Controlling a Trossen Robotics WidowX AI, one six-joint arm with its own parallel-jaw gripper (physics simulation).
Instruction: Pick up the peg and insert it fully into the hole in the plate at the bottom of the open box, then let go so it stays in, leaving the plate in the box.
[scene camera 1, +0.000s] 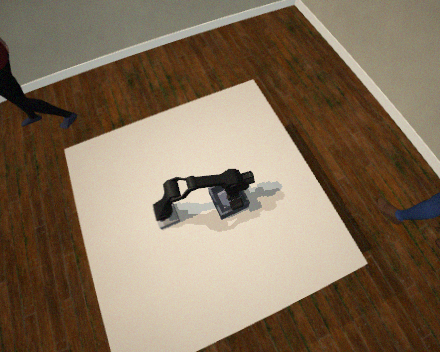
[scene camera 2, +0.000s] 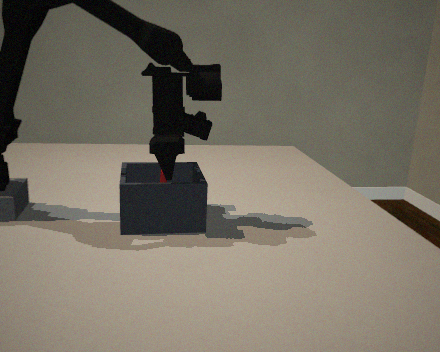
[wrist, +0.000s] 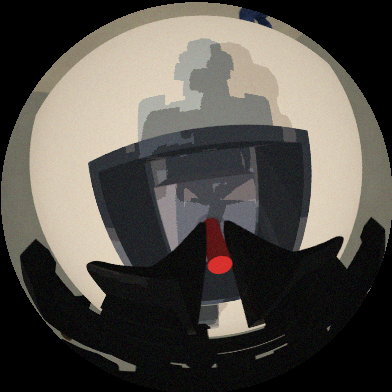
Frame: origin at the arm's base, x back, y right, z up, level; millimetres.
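Where they show: gripper, fingertip midpoint: (scene camera 1: 231, 195) (scene camera 2: 169, 178) (wrist: 214, 226); arm's base, origin of the base link: (scene camera 1: 163, 213).
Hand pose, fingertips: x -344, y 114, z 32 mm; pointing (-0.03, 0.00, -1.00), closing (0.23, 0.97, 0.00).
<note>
Each offset is from my fingertips to the top centre of the thing. Level surfaces: height alone.
The red peg @(dx +11, dy -3, dz +32 mm) (scene camera 2: 162, 176) (wrist: 218, 245) is held between the fingertips of my gripper (scene camera 2: 169, 178) (wrist: 214, 226), which is shut on it. The peg points down into the open dark box @(dx +14, dy -4, dz +13 mm) (scene camera 1: 217, 204) (scene camera 2: 163, 209) (wrist: 306, 175). My fingertips are at about the height of the box's rim. In the wrist view the bluish-grey plate @(dx +14, dy -4, dz -24 mm) (wrist: 192, 220) lies at the bottom of the box, and the peg's lower end shows over it. The hole is hidden, so I cannot tell whether the peg's tip is in it. In scene camera 1 the arm covers part of the box.
The box stands on a pale table top @(dz -84 mm) (scene camera 1: 210, 280) (scene camera 2: 280, 295). The arm's grey base (scene camera 1: 167, 220) (scene camera 2: 19, 200) stands to the left of the box. The box walls rise around the fingers. Legs of two people show beside the table in scene camera 1.
</note>
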